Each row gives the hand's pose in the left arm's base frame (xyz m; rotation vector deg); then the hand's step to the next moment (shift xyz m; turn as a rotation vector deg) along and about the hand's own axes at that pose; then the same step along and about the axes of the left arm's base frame.
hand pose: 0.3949 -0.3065 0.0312 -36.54 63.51 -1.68
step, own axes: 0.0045 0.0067 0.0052 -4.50 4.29 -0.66
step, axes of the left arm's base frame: 0.0045 0.0064 -0.0055 -3.87 4.71 1.40
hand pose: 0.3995 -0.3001 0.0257 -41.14 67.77 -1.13
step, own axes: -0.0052 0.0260 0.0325 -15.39 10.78 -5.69
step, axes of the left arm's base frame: 0.0164 0.0385 -0.0031 -14.79 11.34 6.17
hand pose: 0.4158 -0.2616 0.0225 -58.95 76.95 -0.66
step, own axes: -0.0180 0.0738 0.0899 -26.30 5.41 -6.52
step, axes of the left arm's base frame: 0.0265 0.1068 -0.0418 -15.78 13.68 18.09
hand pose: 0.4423 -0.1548 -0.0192 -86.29 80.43 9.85
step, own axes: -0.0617 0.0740 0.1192 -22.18 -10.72 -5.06
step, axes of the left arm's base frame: -0.0179 0.1422 -0.0543 -0.80 8.71 23.58
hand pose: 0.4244 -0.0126 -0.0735 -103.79 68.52 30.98
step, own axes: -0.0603 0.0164 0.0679 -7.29 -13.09 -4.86
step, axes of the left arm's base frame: -0.0343 0.0857 0.0019 7.92 1.65 13.51
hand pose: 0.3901 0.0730 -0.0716 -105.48 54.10 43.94
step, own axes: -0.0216 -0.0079 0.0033 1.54 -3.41 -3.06
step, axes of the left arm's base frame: -0.0048 0.0116 0.0195 4.05 -2.20 1.47
